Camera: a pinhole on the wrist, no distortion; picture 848 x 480 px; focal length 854.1 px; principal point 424.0 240.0 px. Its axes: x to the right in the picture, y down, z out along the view. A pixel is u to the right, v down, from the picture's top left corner.
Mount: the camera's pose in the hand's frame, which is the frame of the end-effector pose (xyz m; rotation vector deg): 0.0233 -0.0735 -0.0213 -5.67 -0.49 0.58
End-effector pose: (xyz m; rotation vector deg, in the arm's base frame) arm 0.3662 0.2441 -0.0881 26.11 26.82 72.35
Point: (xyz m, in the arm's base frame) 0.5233 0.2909 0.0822
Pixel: 585.6 349.4
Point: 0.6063 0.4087 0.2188
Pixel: 786.0 358.4
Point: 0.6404 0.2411 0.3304
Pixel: 438.4 307.2
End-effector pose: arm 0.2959 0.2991 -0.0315 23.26 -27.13 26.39
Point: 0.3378 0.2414 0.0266
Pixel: 651.0 361.3
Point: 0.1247 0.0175 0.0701
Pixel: outside the picture
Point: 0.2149 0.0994 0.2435
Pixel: 407.5 209.0
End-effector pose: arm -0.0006 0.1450 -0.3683 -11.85 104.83 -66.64
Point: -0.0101 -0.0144 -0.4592
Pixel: outside the picture
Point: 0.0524 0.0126 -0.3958
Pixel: 651.3 382.0
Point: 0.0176 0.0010 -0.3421
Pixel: 656.6 18.1
